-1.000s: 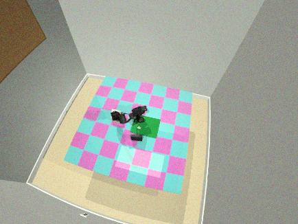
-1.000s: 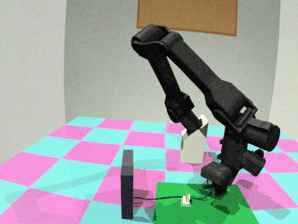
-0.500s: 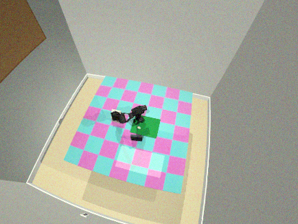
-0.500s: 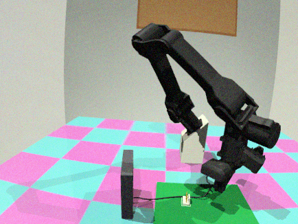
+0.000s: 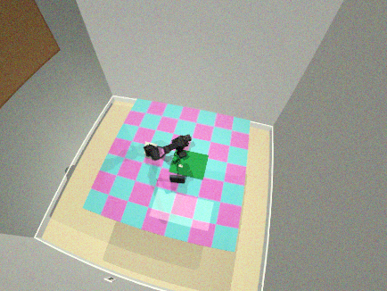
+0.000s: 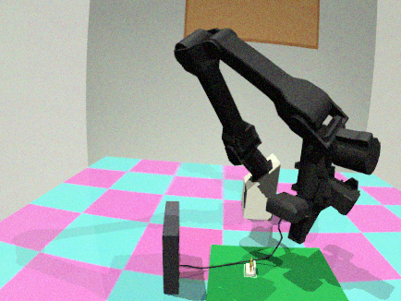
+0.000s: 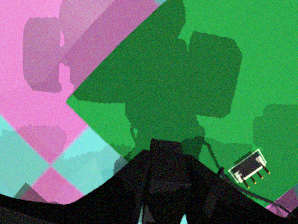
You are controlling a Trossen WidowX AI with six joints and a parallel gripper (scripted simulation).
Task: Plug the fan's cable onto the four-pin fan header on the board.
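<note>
Right now the white four-pin fan header is 90 mm to the right of my gripper tip, 60 mm below it and 40 mm ahead of it. The rest, counted from my gripper tip: black fan 220 mm to the right, 70 mm ahead; green board 110 mm ahead, 80 mm below, 40 mm to the right; black plug 10 mm to the right, 10 mm behind, 10 mm above.
</note>
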